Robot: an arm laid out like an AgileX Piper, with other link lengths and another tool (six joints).
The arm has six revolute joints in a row. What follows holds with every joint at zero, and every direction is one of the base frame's.
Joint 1 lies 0.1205 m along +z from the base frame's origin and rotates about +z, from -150 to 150 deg.
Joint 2 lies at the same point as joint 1 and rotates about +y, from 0 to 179.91 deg.
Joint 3 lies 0.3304 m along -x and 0.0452 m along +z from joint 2 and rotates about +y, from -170 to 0 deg.
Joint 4 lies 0.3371 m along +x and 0.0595 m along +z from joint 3 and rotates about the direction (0.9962, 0, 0.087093), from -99.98 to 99.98 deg.
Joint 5 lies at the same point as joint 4 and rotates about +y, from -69.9 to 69.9 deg.
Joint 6 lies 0.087 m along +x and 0.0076 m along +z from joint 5 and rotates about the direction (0.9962, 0, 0.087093), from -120 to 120 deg.
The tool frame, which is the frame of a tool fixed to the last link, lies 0.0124 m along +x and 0.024 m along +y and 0.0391 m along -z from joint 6; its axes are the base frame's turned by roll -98.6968, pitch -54.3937 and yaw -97.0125 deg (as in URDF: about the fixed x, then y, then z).
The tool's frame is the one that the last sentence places.
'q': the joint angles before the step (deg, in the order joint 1, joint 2, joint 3, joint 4, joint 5, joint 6). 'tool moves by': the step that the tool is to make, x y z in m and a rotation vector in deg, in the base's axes. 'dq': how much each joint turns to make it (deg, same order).
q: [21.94, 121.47, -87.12, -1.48, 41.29, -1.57]
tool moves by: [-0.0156, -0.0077, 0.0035, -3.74, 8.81, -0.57]
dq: [-0.13, -0.11, 0.00, -0.15, 9.69, 0.30]
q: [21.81, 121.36, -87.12, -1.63, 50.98, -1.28]
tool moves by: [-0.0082, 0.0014, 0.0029, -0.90, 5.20, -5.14]
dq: [-0.01, 0.00, 0.00, 0.65, 5.25, 4.75]
